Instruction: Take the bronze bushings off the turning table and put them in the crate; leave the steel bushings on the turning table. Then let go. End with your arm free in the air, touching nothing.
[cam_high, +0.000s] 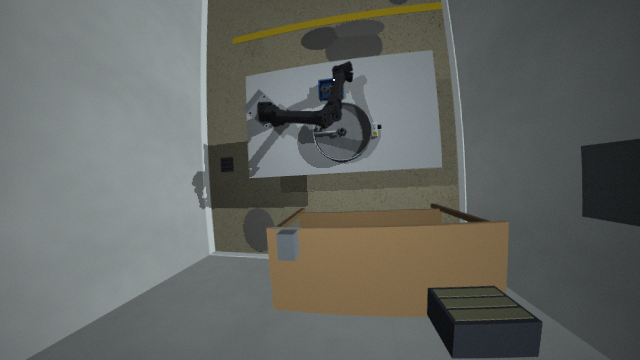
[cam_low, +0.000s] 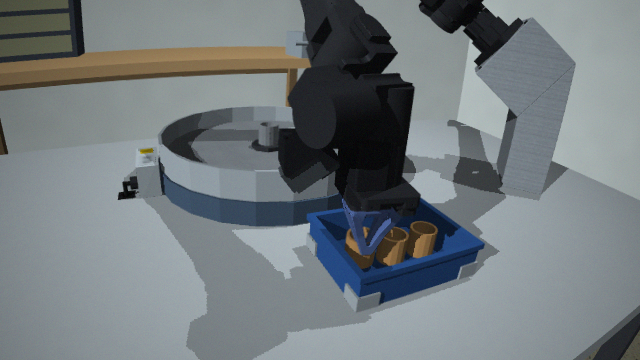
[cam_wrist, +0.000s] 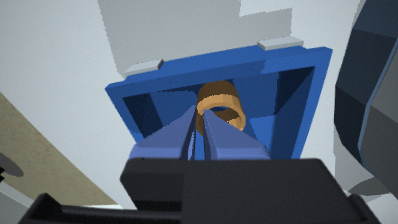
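Now: hand 60 mm past the crate and 20 mm above it. The rest, counted from my hand: turning table: 350 mm to the right, 60 mm behind, 10 mm above.
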